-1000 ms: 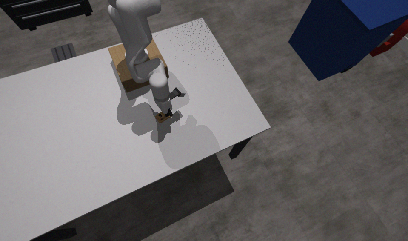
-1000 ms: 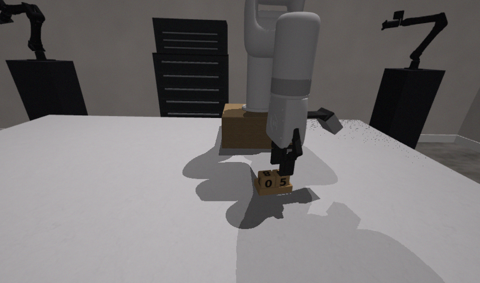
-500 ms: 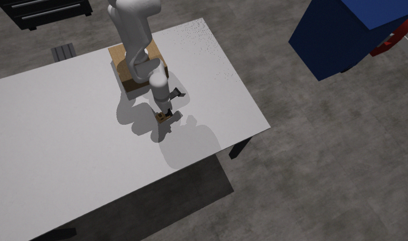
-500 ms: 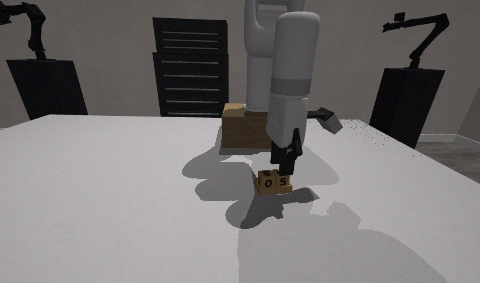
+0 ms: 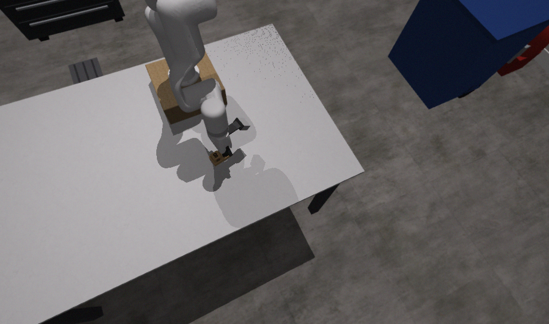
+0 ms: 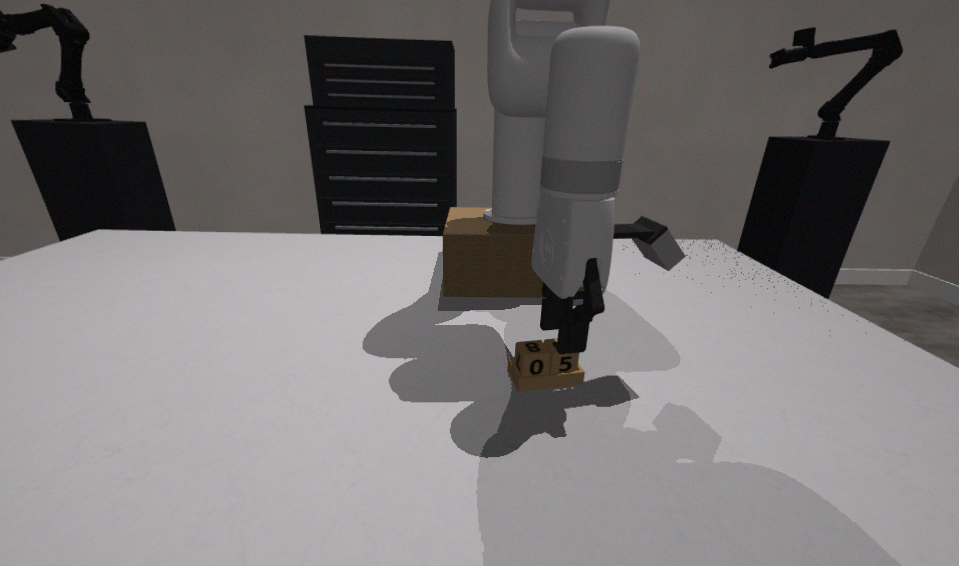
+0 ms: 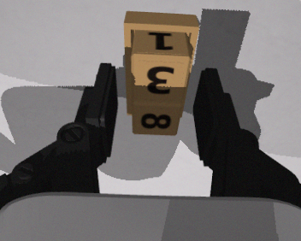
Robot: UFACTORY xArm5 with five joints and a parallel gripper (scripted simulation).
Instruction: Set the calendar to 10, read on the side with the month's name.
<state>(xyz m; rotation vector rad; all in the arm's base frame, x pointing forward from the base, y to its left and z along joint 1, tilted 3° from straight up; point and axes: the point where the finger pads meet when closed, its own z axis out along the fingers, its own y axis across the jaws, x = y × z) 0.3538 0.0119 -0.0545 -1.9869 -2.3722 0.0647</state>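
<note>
My hand is 60 mm above the wooden calendar tray and 20 mm to the left of it.
</note>
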